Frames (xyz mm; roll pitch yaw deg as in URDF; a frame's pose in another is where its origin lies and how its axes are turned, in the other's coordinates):
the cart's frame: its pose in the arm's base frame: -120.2 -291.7 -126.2 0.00 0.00 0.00
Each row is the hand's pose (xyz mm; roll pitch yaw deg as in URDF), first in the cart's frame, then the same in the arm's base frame.
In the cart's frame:
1: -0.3 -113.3 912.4 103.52 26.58 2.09
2: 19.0 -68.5 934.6 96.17 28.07 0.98
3: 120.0 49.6 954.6 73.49 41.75 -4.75
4: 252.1 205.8 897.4 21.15 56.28 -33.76
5: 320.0 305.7 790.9 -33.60 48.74 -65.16
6: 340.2 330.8 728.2 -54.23 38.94 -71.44
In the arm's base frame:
1: -120.5 -405.0 786.2 103.52 26.58 2.09
2: -101.2 -360.2 808.4 96.17 28.07 0.98
3: -0.2 -242.1 828.4 73.49 41.75 -4.75
4: 131.9 -85.9 771.2 21.15 56.28 -33.76
5: 199.8 14.0 664.7 -33.60 48.74 -65.16
6: 220.0 39.1 602.0 -54.23 38.94 -71.44

